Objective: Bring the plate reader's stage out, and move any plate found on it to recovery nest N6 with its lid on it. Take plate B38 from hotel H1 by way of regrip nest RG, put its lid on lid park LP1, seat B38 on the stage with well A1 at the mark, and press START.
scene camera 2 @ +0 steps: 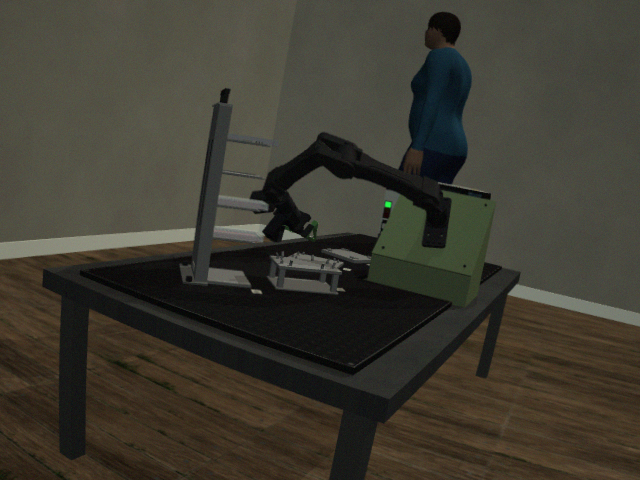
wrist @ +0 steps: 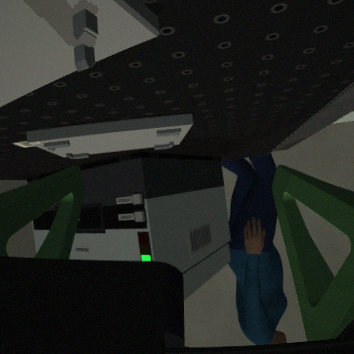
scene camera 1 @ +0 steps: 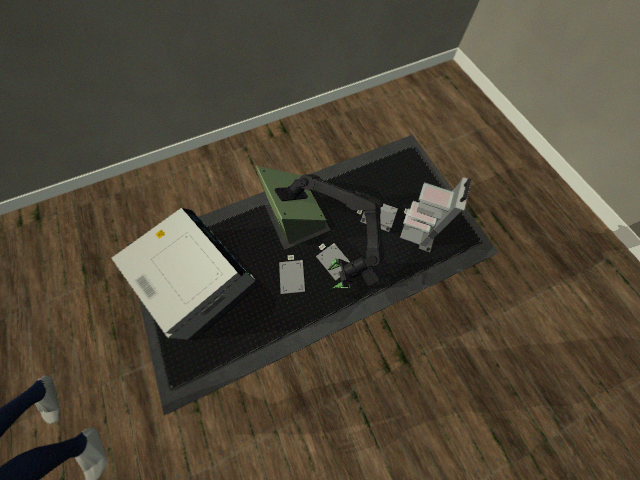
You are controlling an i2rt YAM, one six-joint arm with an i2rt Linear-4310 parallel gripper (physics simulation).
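Frame: origin at the arm's base, x back, y right, z up, level; metres.
Where they show: gripper, between the fingertips: [scene camera 2: 304, 235] [wrist: 177, 175] [scene camera 1: 330, 278]; arm's base, origin of its link: [scene camera 2: 437, 222] [scene camera 1: 291, 194].
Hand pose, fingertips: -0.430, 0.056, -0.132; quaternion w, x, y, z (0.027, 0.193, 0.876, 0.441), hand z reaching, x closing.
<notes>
Each offset is from my fingertips to the centre of the thing, as dx, dy, dz.
My gripper [scene camera 1: 337, 275] [scene camera 2: 300, 229] [wrist: 177, 175] is open and empty, above the front edge of a grey nest plate {+0.076, -0.079, -0.056} [scene camera 1: 326, 256]. The white and grey plate reader {+0.348, +0.525, +0.089} [scene camera 1: 175, 268] [wrist: 187, 215] stands at the left end of the mat. In the wrist view its front shows a dark panel, two pale buttons [wrist: 131, 200] [wrist: 131, 217] and a lit green lamp {+0.202, +0.310, +0.133} [wrist: 145, 258]. No stage shows outside it. Hotel H1 {-0.036, -0.549, +0.164} [scene camera 2: 210, 191] holds pinkish plates [scene camera 1: 436, 195] [scene camera 2: 241, 203] on its shelves; which is B38 cannot be read. The small nest labels are unreadable.
A flat grey nest {+0.128, +0.148, -0.057} [scene camera 1: 292, 276] [wrist: 110, 143] with corner clips lies between the reader and gripper. A raised pinned stand [scene camera 2: 305, 263] is near the hotel. The green arm base [scene camera 1: 305, 211] [scene camera 2: 434, 232] stands at the back edge. A person [scene camera 2: 442, 103] [wrist: 257, 295] stands beyond the table.
</notes>
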